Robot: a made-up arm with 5 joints. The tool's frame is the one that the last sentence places.
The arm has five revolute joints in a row. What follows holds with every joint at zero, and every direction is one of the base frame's.
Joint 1 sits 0.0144 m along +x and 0.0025 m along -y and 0.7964 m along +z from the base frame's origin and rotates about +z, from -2.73 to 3.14 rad.
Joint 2 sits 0.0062 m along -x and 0.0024 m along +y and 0.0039 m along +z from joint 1 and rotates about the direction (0, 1, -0.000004), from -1.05 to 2.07 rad.
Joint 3 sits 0.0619 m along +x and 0.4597 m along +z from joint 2 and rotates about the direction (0, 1, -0.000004), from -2.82 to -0.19 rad.
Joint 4 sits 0.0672 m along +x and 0.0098 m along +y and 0.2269 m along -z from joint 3 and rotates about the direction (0, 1, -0.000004), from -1.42 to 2.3 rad.
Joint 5 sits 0.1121 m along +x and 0.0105 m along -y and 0.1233 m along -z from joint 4 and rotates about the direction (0, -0.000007, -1), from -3.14 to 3.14 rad.
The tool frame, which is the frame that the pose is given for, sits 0.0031 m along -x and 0.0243 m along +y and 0.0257 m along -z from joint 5; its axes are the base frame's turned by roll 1.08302, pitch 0.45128 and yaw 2.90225 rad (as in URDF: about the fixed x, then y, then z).
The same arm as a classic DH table. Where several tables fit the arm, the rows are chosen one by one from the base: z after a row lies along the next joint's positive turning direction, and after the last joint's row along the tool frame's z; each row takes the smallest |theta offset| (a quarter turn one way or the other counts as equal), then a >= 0, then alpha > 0; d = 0 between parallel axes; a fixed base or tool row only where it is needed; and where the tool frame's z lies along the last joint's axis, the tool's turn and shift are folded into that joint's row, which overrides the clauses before.
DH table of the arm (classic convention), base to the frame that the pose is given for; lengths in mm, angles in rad. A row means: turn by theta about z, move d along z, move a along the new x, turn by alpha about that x. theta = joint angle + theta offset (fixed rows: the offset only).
base (fixed): d 0, theta_offset -0.1719, a 14.6, alpha 0
joint 1: d 800.3, theta_offset 0.1719, a -6.2, alpha -1.5708
joint 2: d 0, theta_offset -1.4369, a 463.8, alpha 0
joint 3: d 0, theta_offset -0.4218, a -236.6, alpha 0
joint 4: d 1.7, theta_offset -1.2829, a -112.1, alpha 1.5708
joint 5: d 160.3, theta_offset 0.012, a 3.4, alpha -2.0062
tool (fixed): d 26.8, theta_offset -0.5018, a 0, alpha 0
Joint limits (rad, base to tool): -2.73..3.14 -1.05..2.07 -2.82..-0.19 -1.42..2.3 -3.14..3.14

